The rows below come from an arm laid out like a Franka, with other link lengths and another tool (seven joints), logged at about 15 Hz.
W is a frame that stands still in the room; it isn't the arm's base.
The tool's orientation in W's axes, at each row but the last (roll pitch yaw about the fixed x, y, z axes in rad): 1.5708, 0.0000, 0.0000; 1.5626, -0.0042, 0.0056; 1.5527, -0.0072, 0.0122; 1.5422, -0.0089, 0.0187; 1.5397, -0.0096, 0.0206; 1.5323, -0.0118, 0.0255; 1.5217, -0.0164, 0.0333; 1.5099, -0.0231, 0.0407
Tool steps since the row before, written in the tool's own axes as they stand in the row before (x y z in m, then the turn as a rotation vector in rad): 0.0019, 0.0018, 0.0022, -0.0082, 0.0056, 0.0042; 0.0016, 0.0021, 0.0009, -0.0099, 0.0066, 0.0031; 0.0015, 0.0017, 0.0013, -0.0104, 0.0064, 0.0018; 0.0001, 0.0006, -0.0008, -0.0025, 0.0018, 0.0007; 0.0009, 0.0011, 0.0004, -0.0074, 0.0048, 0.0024; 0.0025, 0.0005, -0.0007, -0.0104, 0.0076, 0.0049; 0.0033, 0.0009, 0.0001, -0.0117, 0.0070, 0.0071; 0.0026, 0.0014, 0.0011, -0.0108, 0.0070, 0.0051
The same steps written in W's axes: 0.0019, -0.0022, 0.0018, -0.0082, -0.0042, 0.0056; 0.0016, -0.0009, 0.0021, -0.0099, -0.0031, 0.0066; 0.0015, -0.0013, 0.0017, -0.0104, -0.0018, 0.0064; 0.0001, 0.0008, 0.0006, -0.0025, -0.0007, 0.0018; 0.0009, -0.0003, 0.0011, -0.0074, -0.0024, 0.0048; 0.0025, 0.0008, 0.0005, -0.0104, -0.0049, 0.0077; 0.0033, 0.0001, 0.0010, -0.0116, -0.0071, 0.0071; 0.0026, -0.0009, 0.0015, -0.0108, -0.0051, 0.0070
